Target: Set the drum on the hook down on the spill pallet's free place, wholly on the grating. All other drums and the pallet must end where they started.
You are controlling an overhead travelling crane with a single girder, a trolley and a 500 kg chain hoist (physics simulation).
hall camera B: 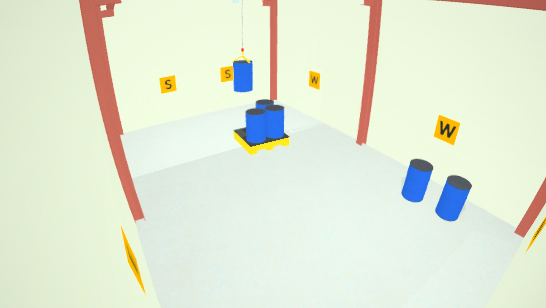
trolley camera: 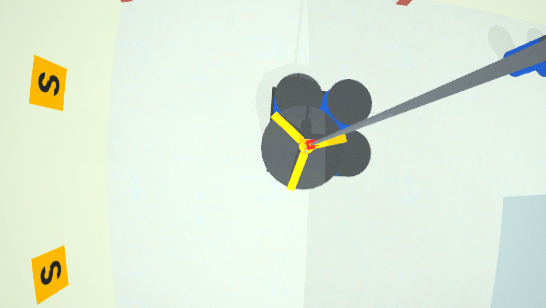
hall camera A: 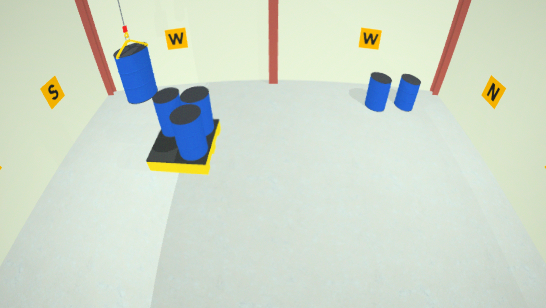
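A blue drum [hall camera A: 136, 77] [hall camera B: 243, 77] [trolley camera: 282, 160] with a dark lid hangs upright from the hook. My gripper [hall camera A: 132, 49] [hall camera B: 242, 60] [trolley camera: 305, 146], a yellow three-armed grab, is shut on its top rim. The spill pallet [hall camera A: 175, 166] [hall camera B: 243, 142] has a yellow rim and dark grating. Three blue drums stand on it: one [hall camera A: 190, 135] [hall camera B: 255, 127], one [hall camera A: 166, 117] and one [hall camera A: 203, 110]. The free place is the front left corner in hall camera A, with a dark shadow on it. The hung drum is above the standing drums' tops and hides that corner in the trolley view.
Two more blue drums, one [hall camera A: 378, 92] [hall camera B: 417, 181] and another [hall camera A: 407, 93] [hall camera B: 453, 198], stand on the floor near the W wall, far from the pallet. A red column [hall camera A: 95, 47] [hall camera B: 273, 50] stands in the corner behind the hung drum.
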